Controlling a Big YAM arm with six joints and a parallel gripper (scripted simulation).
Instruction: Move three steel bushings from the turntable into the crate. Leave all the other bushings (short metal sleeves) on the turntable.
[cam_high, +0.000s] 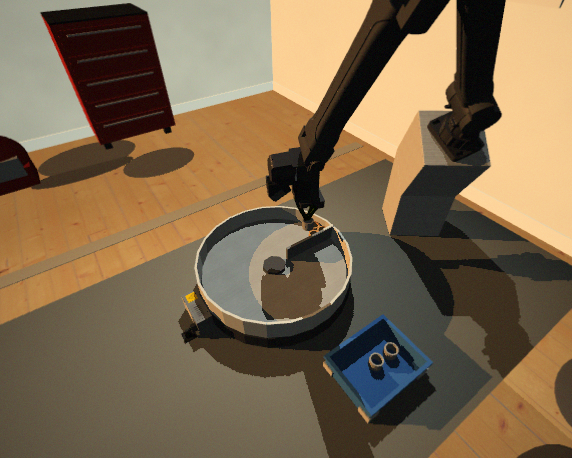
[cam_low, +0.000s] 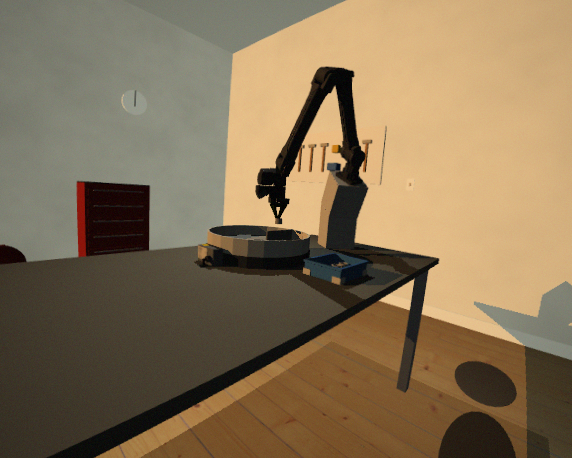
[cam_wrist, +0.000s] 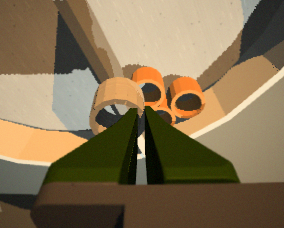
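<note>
My gripper is now 390 mm to the right of the blue crate and 130 mm above it. Also, from my hand: round turntable: 120 mm ahead, 50 mm to the left, 100 mm below.
</note>
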